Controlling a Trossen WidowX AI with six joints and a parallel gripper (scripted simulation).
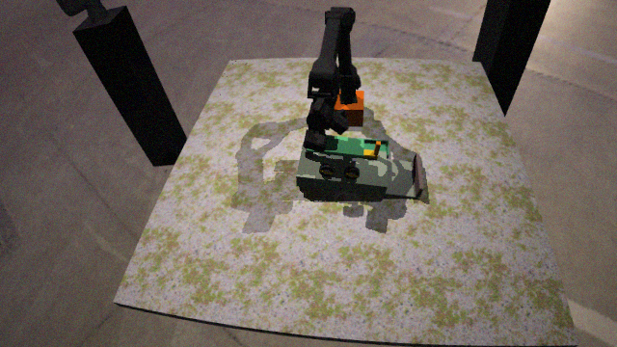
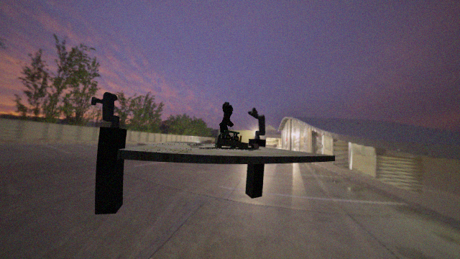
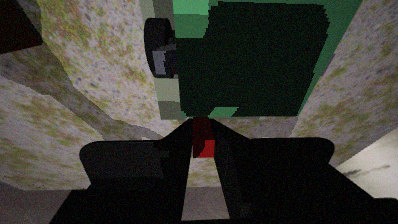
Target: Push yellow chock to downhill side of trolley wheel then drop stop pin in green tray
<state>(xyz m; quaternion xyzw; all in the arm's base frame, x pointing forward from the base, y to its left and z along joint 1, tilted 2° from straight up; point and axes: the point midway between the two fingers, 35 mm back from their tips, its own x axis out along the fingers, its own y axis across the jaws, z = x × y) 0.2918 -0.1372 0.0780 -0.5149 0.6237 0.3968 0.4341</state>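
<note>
My gripper tip is now 21 cm to the right of the green tray, 14 cm above it and 8 cm past it. Also, from my gripper tip: red-headed stop pin: right at my gripper tip; then green trolley: 9 cm to the left, 4 cm ahead, 2 cm below; then grey ramp: 9 cm to the left, 9 cm below, 4 cm ahead.
</note>
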